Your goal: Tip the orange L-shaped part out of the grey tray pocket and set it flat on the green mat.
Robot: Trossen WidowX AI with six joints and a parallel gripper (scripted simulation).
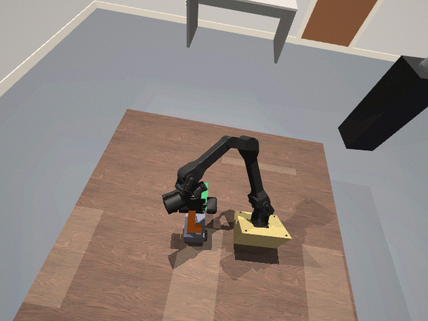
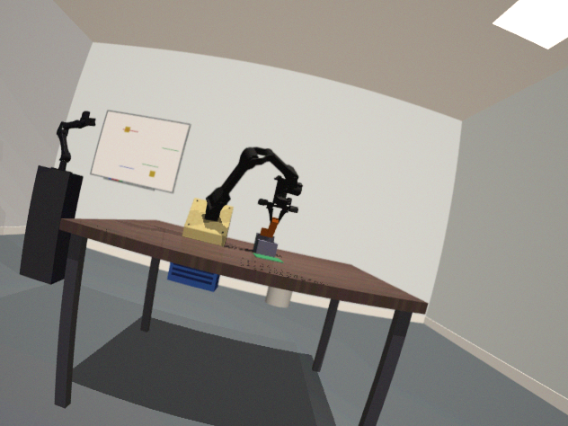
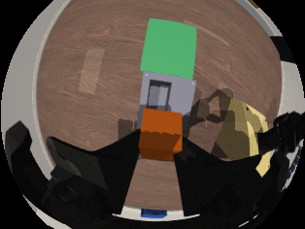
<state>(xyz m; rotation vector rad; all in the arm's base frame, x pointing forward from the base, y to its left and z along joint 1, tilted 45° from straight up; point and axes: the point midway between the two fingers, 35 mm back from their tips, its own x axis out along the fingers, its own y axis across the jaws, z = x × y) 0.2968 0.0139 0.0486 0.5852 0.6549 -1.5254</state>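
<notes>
Right now my gripper tip is 160 mm above the green mat, 140 mm to the left of it and 10 mm past it. The rest, counted from my gripper tip: orange L-shaped part 30 mm to the left, 30 mm below, 20 mm behind.
</notes>
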